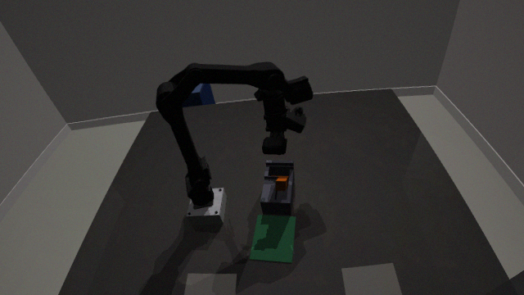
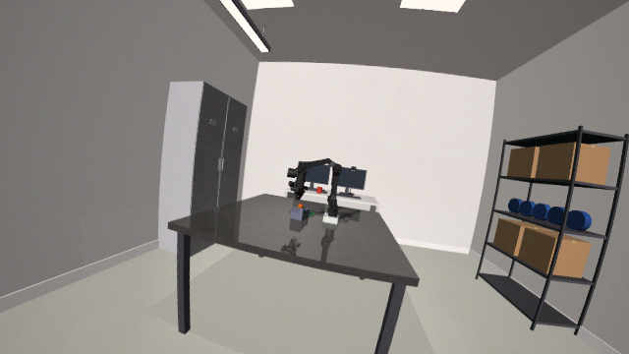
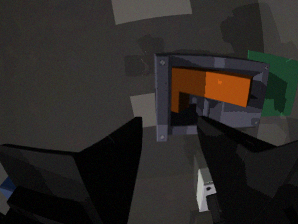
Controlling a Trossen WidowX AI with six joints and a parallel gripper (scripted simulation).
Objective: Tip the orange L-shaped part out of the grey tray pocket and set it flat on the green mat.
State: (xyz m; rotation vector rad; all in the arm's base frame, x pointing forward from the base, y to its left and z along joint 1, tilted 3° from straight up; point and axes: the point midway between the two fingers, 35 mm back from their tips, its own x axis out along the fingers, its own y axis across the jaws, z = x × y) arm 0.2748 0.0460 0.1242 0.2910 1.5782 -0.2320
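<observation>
Now: gripper tip 100 mm above the orange L-shaped part, 40 mm to the left of it and 20 mm past it. Round my gripper tip: green mat 210 mm to the right, 160 mm below, 80 mm behind.
</observation>
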